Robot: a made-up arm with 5 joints. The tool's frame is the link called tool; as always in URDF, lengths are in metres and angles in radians.
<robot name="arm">
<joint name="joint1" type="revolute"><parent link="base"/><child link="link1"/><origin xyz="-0.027 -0.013 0.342"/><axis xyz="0 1 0"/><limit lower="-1.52" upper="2.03" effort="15" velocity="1"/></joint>
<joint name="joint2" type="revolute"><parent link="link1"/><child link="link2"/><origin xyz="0.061 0.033 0.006"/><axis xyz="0.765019 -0.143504 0.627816"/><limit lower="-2.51" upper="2.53" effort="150" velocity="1.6"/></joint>
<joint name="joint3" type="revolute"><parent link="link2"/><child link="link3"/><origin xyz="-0.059 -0.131 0.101"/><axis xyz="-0.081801 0.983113 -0.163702"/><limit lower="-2.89" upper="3.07" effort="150" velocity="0.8"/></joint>
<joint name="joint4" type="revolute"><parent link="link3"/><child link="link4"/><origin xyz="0.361 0.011 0.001"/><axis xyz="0.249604 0.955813 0.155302"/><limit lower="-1.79" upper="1.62" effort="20" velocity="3"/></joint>
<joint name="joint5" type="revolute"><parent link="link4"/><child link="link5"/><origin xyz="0.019 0.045 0.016"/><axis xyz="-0.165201 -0.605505 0.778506"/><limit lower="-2.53" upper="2.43" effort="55" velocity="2.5"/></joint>
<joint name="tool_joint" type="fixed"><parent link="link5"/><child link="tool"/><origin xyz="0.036 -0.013 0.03" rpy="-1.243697 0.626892 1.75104"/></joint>
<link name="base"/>
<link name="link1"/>
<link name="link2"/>
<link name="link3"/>
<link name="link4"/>
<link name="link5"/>
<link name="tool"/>
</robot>
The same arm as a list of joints. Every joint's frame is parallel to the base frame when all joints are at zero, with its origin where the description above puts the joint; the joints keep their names.
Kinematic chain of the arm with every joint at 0, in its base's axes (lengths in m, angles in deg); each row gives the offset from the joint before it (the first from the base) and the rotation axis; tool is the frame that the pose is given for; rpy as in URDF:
joint1: xyz -0.027 -0.013 0.342 axis +y
joint2: xyz 0.061 0.033 0.006 axis 0.765019 -0.143504 0.627816
joint3: xyz -0.059 -0.131 0.101 axis -0.081801 0.983113 -0.163702
joint4: xyz 0.361 0.011 0.001 axis 0.249604 0.955813 0.155302
joint5: xyz 0.019 0.045 0.016 axis -0.165201 -0.605505 0.778506
tool: xyz 0.036 -0.013 0.03 rpy -71.26 35.92 100.33
Joint limits (deg, base to tool): -87.09..116.31 -143.81..144.96 -165.58..175.9 -102.56..92.82 -144.96..139.23

